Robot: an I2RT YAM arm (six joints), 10 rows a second.
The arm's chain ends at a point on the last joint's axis. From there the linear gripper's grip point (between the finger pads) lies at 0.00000 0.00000 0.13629 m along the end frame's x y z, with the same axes.
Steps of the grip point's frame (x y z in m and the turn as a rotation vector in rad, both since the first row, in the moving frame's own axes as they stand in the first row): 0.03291 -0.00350 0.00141 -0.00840 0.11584 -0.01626; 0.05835 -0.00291 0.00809 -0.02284 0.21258 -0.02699; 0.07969 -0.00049 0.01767 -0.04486 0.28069 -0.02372; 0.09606 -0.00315 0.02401 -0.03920 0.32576 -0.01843; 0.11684 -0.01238 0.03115 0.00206 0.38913 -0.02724
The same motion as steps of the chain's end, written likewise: 0.01715 -0.00451 0.00233 -0.00840 0.11584 -0.01626; 0.02956 -0.00561 0.01119 -0.02284 0.21258 -0.02699; 0.04188 -0.00607 0.02314 -0.04486 0.28069 -0.02372; 0.05241 -0.00799 0.03128 -0.03920 0.32576 -0.01843; 0.06514 -0.01139 0.04134 0.00206 0.38913 -0.02724
